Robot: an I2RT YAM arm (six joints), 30 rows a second.
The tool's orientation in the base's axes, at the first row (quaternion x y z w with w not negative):
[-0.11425 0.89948 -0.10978 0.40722]
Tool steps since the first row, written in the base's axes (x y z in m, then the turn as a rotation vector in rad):
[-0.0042 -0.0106 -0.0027 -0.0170 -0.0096 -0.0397]
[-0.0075 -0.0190 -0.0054 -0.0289 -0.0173 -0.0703]
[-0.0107 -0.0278 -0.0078 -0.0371 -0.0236 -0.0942]
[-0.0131 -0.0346 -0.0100 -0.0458 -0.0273 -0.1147]
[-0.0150 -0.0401 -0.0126 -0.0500 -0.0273 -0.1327]
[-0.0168 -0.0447 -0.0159 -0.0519 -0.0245 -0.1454]
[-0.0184 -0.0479 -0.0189 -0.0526 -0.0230 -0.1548]
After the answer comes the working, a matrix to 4 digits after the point.
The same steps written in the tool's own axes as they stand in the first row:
[0.0077 -0.0088 -0.0003 0.0418 0.0044 0.0137]
[0.0142 -0.0156 -0.0002 0.0734 0.0073 0.0252]
[0.0206 -0.0229 -0.0002 0.0974 0.0093 0.0350]
[0.0257 -0.0284 0.0001 0.1186 0.0127 0.0420]
[0.0304 -0.0327 0.0009 0.1340 0.0184 0.0505]
[0.0352 -0.0359 0.0022 0.1434 0.0250 0.0569]
[0.0393 -0.0379 0.0032 0.1501 0.0292 0.0623]

The tool's axes in the first row as the columns of a matrix, in the base's axes (rounded; the answer above uses it unrounded):
[-0.6422 -0.1161 0.7577]
[-0.2949 0.9498 -0.1044]
[-0.7075 -0.2905 -0.6442]

